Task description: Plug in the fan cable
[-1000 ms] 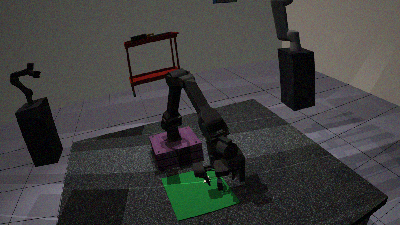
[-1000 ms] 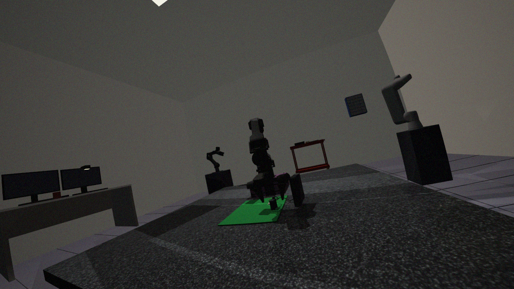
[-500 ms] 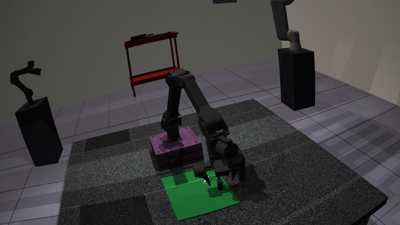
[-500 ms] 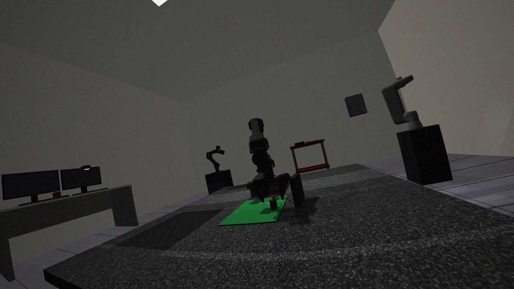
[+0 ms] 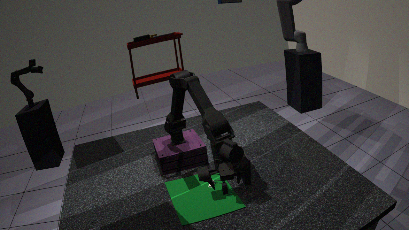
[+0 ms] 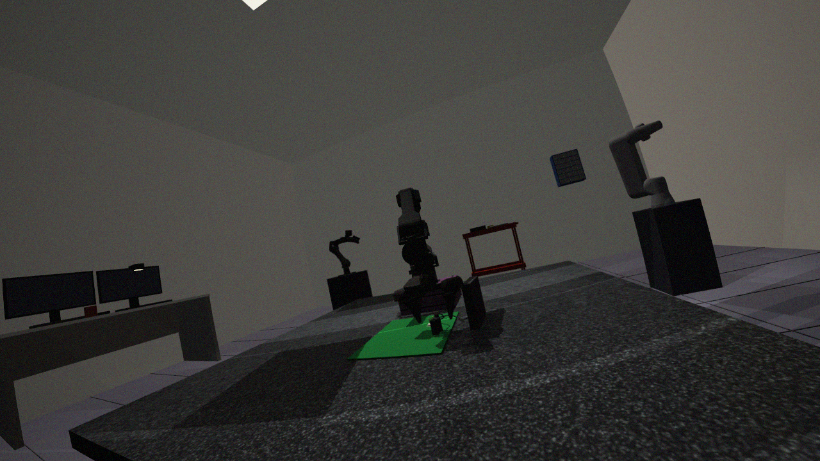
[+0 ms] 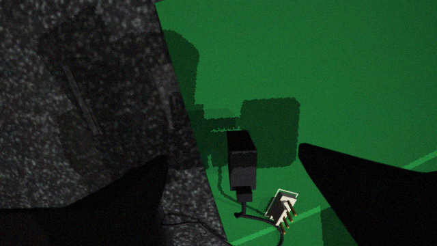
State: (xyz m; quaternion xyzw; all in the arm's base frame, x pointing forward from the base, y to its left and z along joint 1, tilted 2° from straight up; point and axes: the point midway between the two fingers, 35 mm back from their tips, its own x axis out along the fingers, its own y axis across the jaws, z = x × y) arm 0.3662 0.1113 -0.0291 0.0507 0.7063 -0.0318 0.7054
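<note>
Right now the dark fan plug is 1 cm behind my gripper tip and 2 cm below it. Also, from my gripper tip: white four-pin header 9 cm behind, 4 cm to the right, 4 cm below; black fan 8 cm behind, 9 cm to the left, 2 cm above; green board 3 cm behind, 9 cm to the right, 5 cm below.
</note>
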